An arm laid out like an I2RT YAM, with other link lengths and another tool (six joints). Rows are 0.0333 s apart.
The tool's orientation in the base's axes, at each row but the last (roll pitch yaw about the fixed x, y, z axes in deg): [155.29, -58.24, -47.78]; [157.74, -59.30, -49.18]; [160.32, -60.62, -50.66]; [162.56, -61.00, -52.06]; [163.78, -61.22, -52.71]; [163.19, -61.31, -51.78]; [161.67, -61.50, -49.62]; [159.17, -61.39, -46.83]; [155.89, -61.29, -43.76]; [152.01, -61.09, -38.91]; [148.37, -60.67, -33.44]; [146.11, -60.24, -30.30]
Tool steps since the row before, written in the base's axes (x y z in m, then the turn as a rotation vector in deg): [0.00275, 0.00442, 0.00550, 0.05, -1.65, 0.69]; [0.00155, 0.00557, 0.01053, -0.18, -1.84, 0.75]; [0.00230, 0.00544, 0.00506, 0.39, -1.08, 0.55]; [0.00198, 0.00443, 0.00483, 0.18, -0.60, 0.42]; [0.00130, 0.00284, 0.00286, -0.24, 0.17, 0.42]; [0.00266, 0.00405, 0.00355, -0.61, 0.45, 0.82]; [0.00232, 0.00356, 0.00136, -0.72, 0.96, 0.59]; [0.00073, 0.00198, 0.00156, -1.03, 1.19, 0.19]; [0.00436, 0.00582, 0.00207, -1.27, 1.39, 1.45]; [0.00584, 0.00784, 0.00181, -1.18, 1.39, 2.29]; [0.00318, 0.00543, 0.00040, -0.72, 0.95, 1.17]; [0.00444, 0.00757, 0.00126, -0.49, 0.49, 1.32]
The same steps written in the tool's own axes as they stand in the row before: [0.00393, -0.00283, -0.00582, 1.25, 0.68, 1.09]; [0.00742, -0.00138, -0.00935, 1.30, 0.97, 1.17]; [0.00306, -0.00328, -0.00635, 1.01, 0.13, 0.76]; [0.00312, -0.00279, -0.00542, 0.65, 0.12, 0.36]; [0.00180, -0.00190, -0.00333, 0.23, 0.21, -0.41]; [0.00238, -0.00352, -0.00425, 0.37, 0.49, -0.93]; [0.00062, -0.00333, -0.00291, -0.05, 0.35, -1.29]; [0.00092, -0.00120, -0.00214, -0.59, 0.46, -1.40]; [0.00139, -0.00587, -0.00456, 0.37, 0.84, -2.19]; [0.00140, -0.00806, -0.00565, 1.14, 0.95, -2.52]; [0.00018, -0.00509, -0.00371, 0.47, 0.48, -1.53]; [0.00110, -0.00694, -0.00540, 0.81, 0.54, -1.12]
